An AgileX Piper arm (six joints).
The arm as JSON. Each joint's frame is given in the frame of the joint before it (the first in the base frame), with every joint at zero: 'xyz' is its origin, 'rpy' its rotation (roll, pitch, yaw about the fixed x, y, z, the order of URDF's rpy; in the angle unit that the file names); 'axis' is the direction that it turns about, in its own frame. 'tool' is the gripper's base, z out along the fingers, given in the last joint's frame.
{
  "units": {
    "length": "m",
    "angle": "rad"
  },
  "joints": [
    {
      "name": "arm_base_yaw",
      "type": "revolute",
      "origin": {
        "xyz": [
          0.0,
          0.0,
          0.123
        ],
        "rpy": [
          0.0,
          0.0,
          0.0
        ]
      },
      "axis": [
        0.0,
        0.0,
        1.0
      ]
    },
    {
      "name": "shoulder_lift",
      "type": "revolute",
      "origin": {
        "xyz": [
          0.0,
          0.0,
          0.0
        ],
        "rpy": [
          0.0,
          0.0,
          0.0
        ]
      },
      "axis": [
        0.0,
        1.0,
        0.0
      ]
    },
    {
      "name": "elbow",
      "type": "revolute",
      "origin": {
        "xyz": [
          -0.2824,
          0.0,
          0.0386
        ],
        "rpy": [
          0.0,
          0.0,
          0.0
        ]
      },
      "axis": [
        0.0,
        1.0,
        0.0
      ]
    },
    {
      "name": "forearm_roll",
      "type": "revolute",
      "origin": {
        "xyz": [
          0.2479,
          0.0,
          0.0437
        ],
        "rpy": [
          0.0,
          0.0,
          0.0
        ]
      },
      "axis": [
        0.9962,
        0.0,
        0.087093
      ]
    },
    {
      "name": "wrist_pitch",
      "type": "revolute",
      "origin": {
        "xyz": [
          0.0,
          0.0,
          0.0
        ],
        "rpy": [
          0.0,
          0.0,
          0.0
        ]
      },
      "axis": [
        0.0,
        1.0,
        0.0
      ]
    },
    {
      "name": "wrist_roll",
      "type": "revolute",
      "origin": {
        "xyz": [
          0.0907,
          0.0,
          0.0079
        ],
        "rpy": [
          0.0,
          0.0,
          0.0
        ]
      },
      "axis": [
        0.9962,
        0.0,
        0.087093
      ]
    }
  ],
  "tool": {
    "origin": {
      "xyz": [
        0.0,
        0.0,
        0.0
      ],
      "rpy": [
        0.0,
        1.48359,
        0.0
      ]
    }
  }
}
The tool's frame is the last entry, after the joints.
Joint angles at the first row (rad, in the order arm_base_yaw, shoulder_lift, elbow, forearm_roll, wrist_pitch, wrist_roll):
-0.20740 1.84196 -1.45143 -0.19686 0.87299 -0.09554
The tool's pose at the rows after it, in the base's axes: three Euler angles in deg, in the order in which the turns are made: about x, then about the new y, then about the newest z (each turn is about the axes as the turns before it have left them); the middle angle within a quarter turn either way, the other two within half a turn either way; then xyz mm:
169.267 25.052 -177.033 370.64 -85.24 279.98
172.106 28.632 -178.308 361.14 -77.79 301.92
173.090 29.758 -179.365 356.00 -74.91 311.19
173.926 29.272 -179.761 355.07 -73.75 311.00
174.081 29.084 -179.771 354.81 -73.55 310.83
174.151 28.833 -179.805 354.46 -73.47 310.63
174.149 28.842 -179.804 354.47 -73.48 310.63
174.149 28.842 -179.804 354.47 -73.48 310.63
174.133 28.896 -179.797 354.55 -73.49 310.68
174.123 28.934 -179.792 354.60 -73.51 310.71
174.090 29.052 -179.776 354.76 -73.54 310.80
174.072 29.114 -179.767 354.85 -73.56 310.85
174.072 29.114 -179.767 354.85 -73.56 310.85
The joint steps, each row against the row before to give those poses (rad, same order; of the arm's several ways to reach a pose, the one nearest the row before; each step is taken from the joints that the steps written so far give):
0.00001 -0.08660 -0.00001 0.09637 0.01627 -0.05694
-0.00001 -0.06007 -0.00045 0.07583 0.00900 -0.05034
0.00001 -0.02614 -0.00074 0.02465 0.01128 -0.02557
0.00000 -0.00099 -0.00002 0.01301 0.01227 -0.00764
0.00000 0.00000 0.00001 0.00190 0.00373 0.00001
0.00001 0.00000 0.00000 -0.00001 0.00452 0.00001
-0.00003 0.00000 0.00003 0.00002 -0.00019 -0.00004
0.00000 0.00000 0.00000 0.00000 0.00000 0.00000
0.00003 0.00001 -0.00004 -0.00003 -0.00094 0.00003
-0.00003 -0.00001 0.00000 0.00003 -0.00069 -0.00004
0.00002 -0.00002 0.00005 -0.00001 -0.00214 0.00002
0.00000 0.00002 -0.00002 -0.00001 -0.00112 0.00001
0.00000 0.00000 0.00000 0.00000 0.00000 0.00000

